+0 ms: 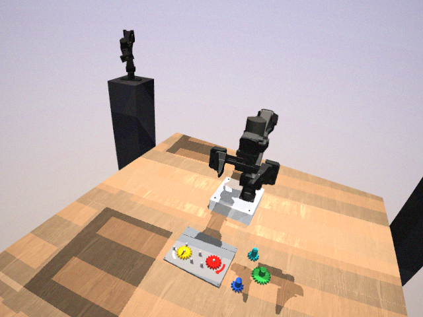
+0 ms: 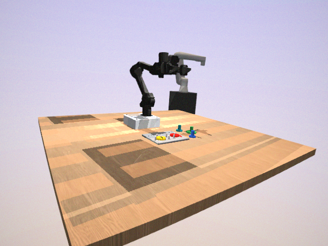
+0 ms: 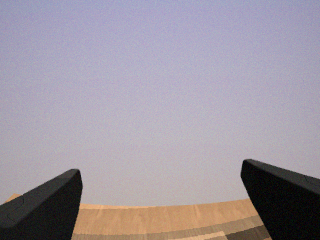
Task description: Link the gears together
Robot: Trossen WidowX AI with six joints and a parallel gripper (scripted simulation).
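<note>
Right now my gripper tip is 370 mm above the green gear, 140 mm to the right of it and 40 mm past it. The rest, counted from my gripper tip: red gear 370 mm below, 20 mm to the right, 20 mm behind; red arrow 380 mm below, 10 mm to the left, 10 mm behind; blue gear 370 mm below, 80 mm to the left, 30 mm ahead.
</note>
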